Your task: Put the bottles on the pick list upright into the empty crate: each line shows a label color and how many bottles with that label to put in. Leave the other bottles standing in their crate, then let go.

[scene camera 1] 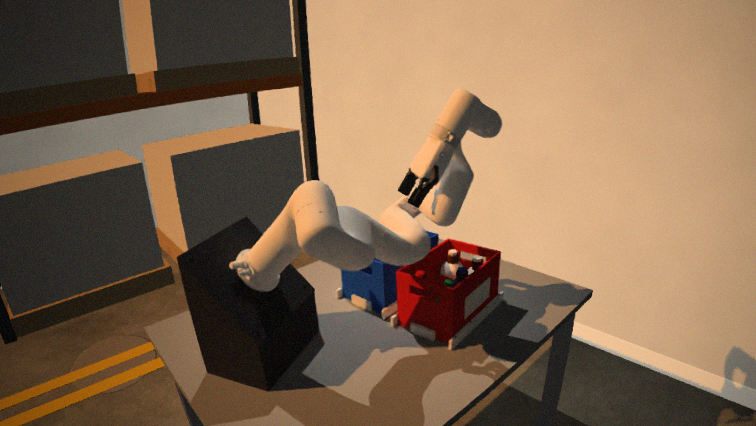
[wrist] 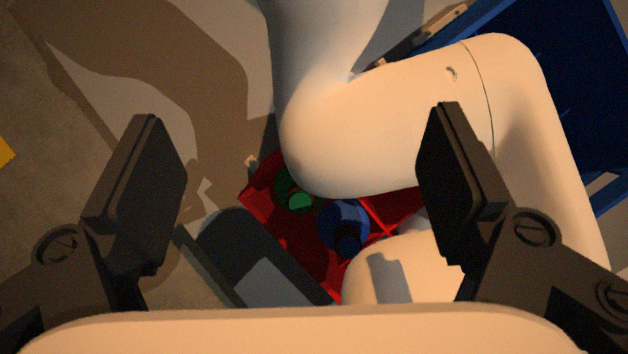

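Where they show: gripper, between the fingertips: (scene camera 1: 407,198) (wrist: 298,140); arm's base, origin of its link: (scene camera 1: 257,270).
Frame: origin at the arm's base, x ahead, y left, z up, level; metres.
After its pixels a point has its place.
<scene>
The red crate (scene camera 1: 423,309) @[x 0.276, y -0.327, z -0.156 m] (wrist: 255,200) @[x 0.285, y -0.415, z -0.082 m] holds several upright bottles. A green-capped bottle (scene camera 1: 449,282) @[x 0.318, y -0.383, z -0.077 m] (wrist: 300,200) @[x 0.320, y -0.377, z -0.076 m], a blue-capped bottle (scene camera 1: 461,273) @[x 0.391, y -0.384, z -0.084 m] (wrist: 345,220) @[x 0.389, y -0.366, z -0.115 m] and a white bottle (scene camera 1: 450,270) @[x 0.469, y -0.311, z -0.127 m] show in it. A red cap (scene camera 1: 420,274) @[x 0.320, y -0.293, z -0.077 m] and a pale cap (scene camera 1: 477,259) @[x 0.484, y -0.392, z -0.078 m] also show there. The blue crate (scene camera 1: 359,284) @[x 0.317, y -0.077, z -0.166 m] (wrist: 617,195) @[x 0.581, y -0.107, z -0.068 m] stands beside it, partly hidden by the arm; no bottle shows in its visible part. My gripper (scene camera 1: 411,191) @[x 0.251, y -0.299, z 0.162 m] (wrist: 298,140) @[x 0.251, y -0.299, z 0.162 m] is open and empty, high above the crates, tilted, with arm links below it. The pick list does not show.
My own arm's elbow link (scene camera 1: 404,227) @[x 0.269, y -0.277, z 0.078 m] (wrist: 360,135) @[x 0.281, y -0.282, z 0.084 m] lies between the gripper and the crates. Pale holders (scene camera 1: 394,320) @[x 0.271, y -0.233, z -0.220 m] border the crates on the table (scene camera 1: 343,343) @[x 0.125, y -0.160, z -0.239 m]. The black pedestal (scene camera 1: 238,317) @[x -0.135, y -0.079, z -0.042 m] stands at the near left. A rack (scene camera 1: 309,105) with boxes stands behind, and a wall rises beyond the table.
</scene>
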